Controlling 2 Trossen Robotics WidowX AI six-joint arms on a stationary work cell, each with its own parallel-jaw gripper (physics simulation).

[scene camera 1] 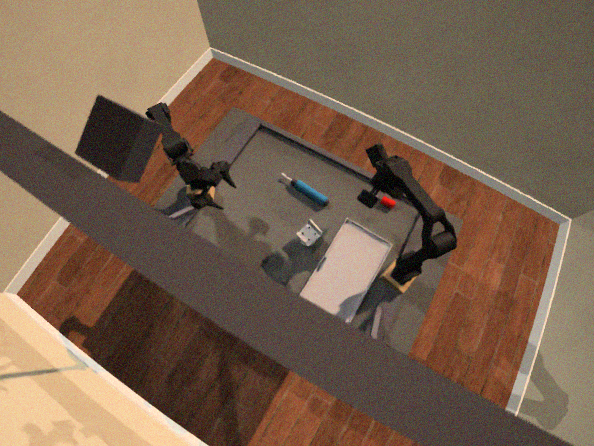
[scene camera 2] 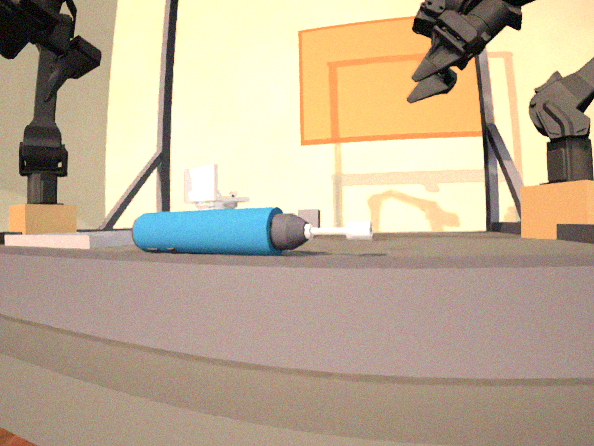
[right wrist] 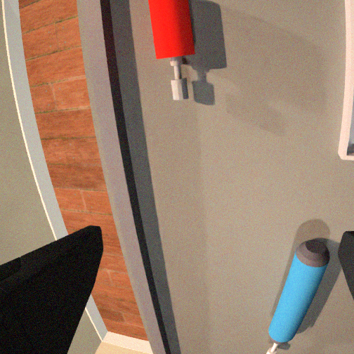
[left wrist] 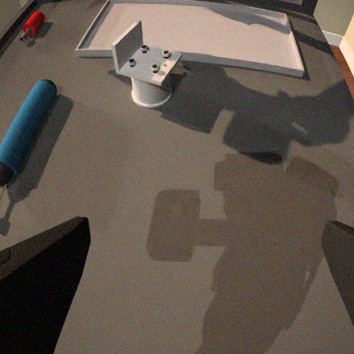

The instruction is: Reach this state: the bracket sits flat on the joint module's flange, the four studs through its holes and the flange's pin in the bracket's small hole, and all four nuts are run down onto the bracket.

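Places are measured from the left arm's base along level axes (x ahead, y left, z up), in millimetres.
Where they show: left gripper, fingertip midpoint: (scene camera 1: 229,198) (scene camera 2: 410,91); right gripper, fingertip midpoint: (scene camera 1: 373,187) (scene camera 2: 10,82); right arm's base at its link origin: (scene camera 1: 401,274).
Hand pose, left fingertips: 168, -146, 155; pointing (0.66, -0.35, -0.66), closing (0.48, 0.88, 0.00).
Observation:
Things, the pixels of their top centre, and the offset from my left fingertips, as dx, dy, dz. "*": a spot on its surface instead.
- blue driver at a spot on its surface: (scene camera 2: 205,231) * +305, +135, -205
- red driver at its top centre: (scene camera 1: 384,199) +620, +68, -193
- shallow white tray at its top centre: (scene camera 2: 142,231) (scene camera 1: 345,273) +427, -242, -211
The white L-shaped bracket (scene camera 1: 309,232) (scene camera 2: 201,184) (left wrist: 129,46) lies with its holed plate on top of the white joint module (left wrist: 151,93), its other leg upright. In the left wrist view, nuts (left wrist: 155,67) (left wrist: 132,62) (left wrist: 144,48) (left wrist: 166,53) show at the plate's four corners. How far down they sit and whether the pin is in the small hole cannot be told. My left gripper (scene camera 1: 228,197) (scene camera 2: 412,91) (left wrist: 212,233) is open and empty, raised to the left of the bracket in scene camera 1. My right gripper (right wrist: 227,243) is open and empty above the table near the red driver.
A blue driver (scene camera 1: 310,192) (scene camera 2: 205,231) (left wrist: 28,125) (right wrist: 298,295) with a socket tip lies behind the bracket in scene camera 1. A red driver (scene camera 1: 388,202) (left wrist: 34,23) (right wrist: 172,30) lies farther right. A shallow white tray (scene camera 1: 350,265) (scene camera 2: 47,241) stands right of the bracket.

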